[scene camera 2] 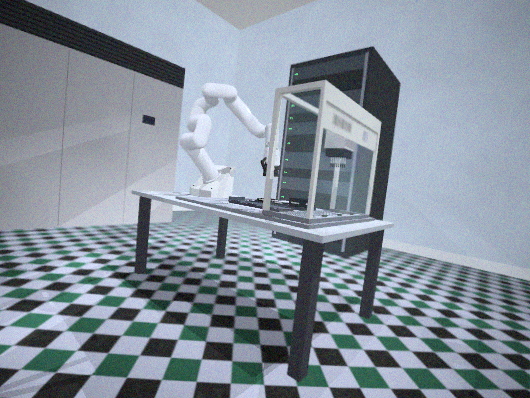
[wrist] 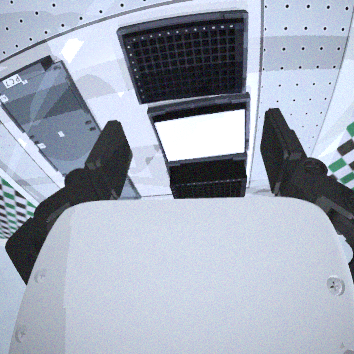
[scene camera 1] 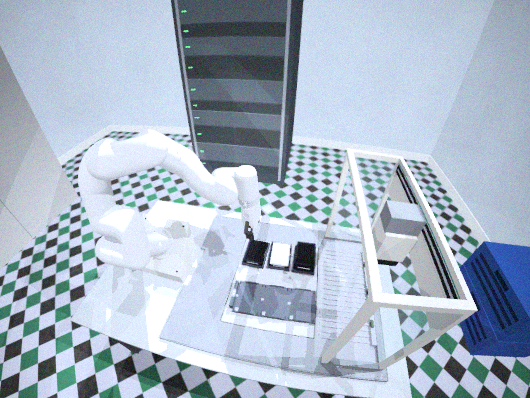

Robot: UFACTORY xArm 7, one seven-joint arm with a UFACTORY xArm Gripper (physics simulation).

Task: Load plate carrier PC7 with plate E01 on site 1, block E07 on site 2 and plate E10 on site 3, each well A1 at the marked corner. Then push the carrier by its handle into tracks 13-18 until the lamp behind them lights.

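Seen in the pictures: gripper, fingertip midpoint: [wrist: 192, 131] [scene camera 1: 253, 230]; arm's base, origin of the base link: [scene camera 2: 212, 176] [scene camera 1: 160, 243].
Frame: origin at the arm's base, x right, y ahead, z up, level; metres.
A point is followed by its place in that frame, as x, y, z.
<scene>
My gripper [scene camera 1: 248, 232] @(-0.096, 0.378, 0.038) [scene camera 2: 265, 166] [wrist: 192, 131] @(-0.096, 0.378, 0.038) is open and empty, above the rear of the plate row. A black plate with a grid of wells [scene camera 1: 256, 253] @(-0.080, 0.393, -0.096) [wrist: 187, 60] @(-0.093, 0.388, -0.103), a white plate [scene camera 1: 280, 254] @(-0.085, 0.498, -0.092) [wrist: 202, 135] @(-0.091, 0.494, -0.092) and another black piece [scene camera 1: 304, 256] @(-0.071, 0.601, -0.073) [wrist: 209, 181] @(-0.088, 0.566, -0.065) sit in a row. The second black piece is partly hidden by the gripper body in the wrist view. Their names cannot be read. The grey carrier [scene camera 1: 275, 301] @(0.131, 0.495, -0.108) [wrist: 62, 117] @(0.105, 0.418, -0.108), labelled PC7, lies flat in front of the row with its sites bare. Ribbed tracks [scene camera 1: 341, 287] @(0.041, 0.762, -0.118) lie to the right.
A cream open frame [scene camera 1: 369, 260] @(0.252, 0.674, 0.361) [scene camera 2: 320, 150] @(0.344, 0.879, 0.131) stands over the right end of the table, with a grey-topped head [scene camera 1: 403, 219] @(0.096, 0.813, 0.339) hanging inside. A small green spot [scene camera 1: 372, 324] shows beyond the tracks. A dark rack cabinet [scene camera 1: 292, 90] [scene camera 2: 382, 90] stands behind; a blue box [scene camera 1: 505, 300] stands right.
</scene>
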